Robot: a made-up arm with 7 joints. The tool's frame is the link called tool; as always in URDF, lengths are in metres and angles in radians.
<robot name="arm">
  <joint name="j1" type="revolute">
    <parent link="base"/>
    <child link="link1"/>
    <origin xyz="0 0 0.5"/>
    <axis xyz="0 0 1"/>
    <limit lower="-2.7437" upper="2.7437" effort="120" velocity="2.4"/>
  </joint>
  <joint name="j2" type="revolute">
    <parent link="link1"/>
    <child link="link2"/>
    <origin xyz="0 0 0" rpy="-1.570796 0 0"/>
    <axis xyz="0 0 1"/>
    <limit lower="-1.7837" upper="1.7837" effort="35" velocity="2"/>
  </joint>
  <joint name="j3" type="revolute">
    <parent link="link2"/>
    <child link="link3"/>
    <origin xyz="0 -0.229 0" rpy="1.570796 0 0"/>
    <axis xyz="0 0 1"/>
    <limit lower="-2.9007" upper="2.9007" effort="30" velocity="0.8"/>
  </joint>
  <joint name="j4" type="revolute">
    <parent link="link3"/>
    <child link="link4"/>
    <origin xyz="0.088 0 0" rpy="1.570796 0 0"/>
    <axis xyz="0 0 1"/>
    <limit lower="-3.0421" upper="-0.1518" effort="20" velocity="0.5"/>
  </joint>
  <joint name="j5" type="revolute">
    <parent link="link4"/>
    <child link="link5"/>
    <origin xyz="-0.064 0.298 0" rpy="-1.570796 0 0"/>
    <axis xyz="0 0 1"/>
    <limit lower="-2.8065" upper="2.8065" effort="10" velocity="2.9"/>
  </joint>
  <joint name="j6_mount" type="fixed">
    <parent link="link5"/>
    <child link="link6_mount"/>
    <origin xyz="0 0 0"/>
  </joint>
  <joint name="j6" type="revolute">
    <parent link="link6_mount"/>
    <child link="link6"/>
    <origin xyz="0 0 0" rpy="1.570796 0 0"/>
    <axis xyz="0 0 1"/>
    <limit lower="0.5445" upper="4.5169" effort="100" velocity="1.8"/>
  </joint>
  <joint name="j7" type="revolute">
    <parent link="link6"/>
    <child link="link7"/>
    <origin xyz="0.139 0 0" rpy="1.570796 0 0"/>
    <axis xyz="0 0 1"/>
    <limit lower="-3.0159" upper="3.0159" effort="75" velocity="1.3"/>
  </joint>
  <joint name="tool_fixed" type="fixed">
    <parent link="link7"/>
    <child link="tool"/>
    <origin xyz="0 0 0"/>
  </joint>
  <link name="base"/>
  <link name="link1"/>
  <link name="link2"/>
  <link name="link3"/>
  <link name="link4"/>
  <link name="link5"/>
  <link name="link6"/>
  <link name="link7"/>
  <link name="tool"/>
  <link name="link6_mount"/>
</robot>
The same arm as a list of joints. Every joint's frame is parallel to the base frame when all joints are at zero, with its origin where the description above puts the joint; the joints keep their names.
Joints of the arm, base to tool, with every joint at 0 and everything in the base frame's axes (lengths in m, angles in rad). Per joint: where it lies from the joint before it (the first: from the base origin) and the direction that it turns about. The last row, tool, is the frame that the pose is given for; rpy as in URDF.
j1: axis +z origin 0 0 0.5
j2: axis +y origin 0 0 0
j3: axis +z origin 0 0 0.229
j4: axis -y origin 0.088 0 0
j5: axis +z origin -0.064 0 0.298
j6: axis -y origin 0 0 0
j7: axis -z origin 0.139 0 0
tool: origin 0 0 0 rpy 3.1416 0 0
Joint limits (rad, base to tool): -2.7437..2.7437 -1.7837..1.7837 -2.9007..2.9007 -3.0421..-0.1518 -2.8065..2.8065 0.5445..4.5169 -3.0159..3.0159

